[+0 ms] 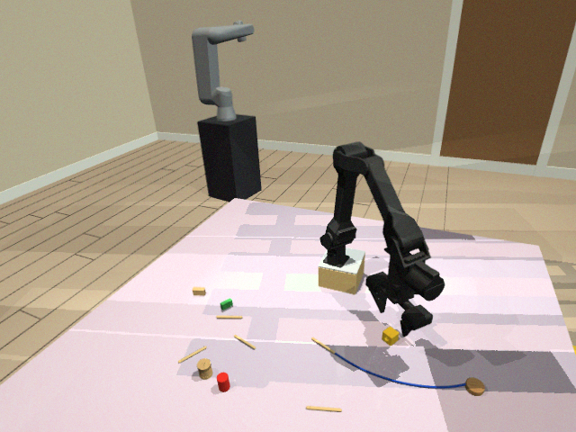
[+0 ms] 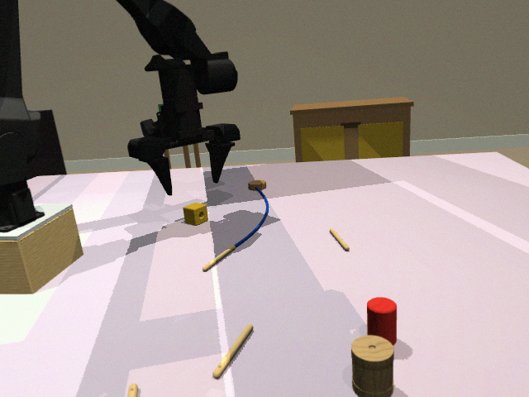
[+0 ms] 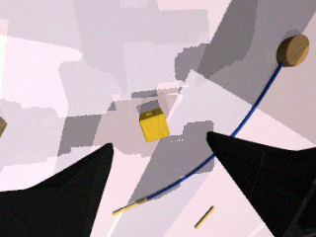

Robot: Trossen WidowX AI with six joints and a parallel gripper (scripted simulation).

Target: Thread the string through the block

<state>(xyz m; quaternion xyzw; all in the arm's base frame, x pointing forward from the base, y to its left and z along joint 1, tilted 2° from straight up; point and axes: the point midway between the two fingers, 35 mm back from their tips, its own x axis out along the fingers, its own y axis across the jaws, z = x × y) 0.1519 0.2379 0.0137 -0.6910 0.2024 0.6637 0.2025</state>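
My gripper tip is 50 mm above the yellow block. Also, from my gripper tip: red cylinder: 330 mm ahead, 280 mm to the right, 40 mm below; round wooden button: 40 mm ahead, 210 mm to the left, 50 mm below; thin wooden stick: 110 mm ahead, 130 mm to the right, 60 mm below.
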